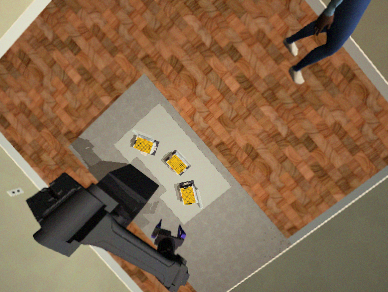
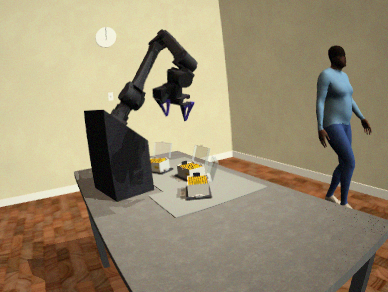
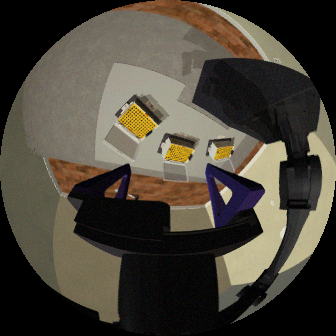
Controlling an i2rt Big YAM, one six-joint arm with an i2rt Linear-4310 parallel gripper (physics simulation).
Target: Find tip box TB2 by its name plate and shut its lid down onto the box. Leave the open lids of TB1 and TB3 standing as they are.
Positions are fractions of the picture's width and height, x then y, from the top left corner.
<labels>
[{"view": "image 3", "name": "my gripper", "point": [0.50,0.50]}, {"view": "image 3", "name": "pale mat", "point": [0.37,0.24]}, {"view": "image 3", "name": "tip box TB1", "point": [0.40,0.30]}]
</labels>
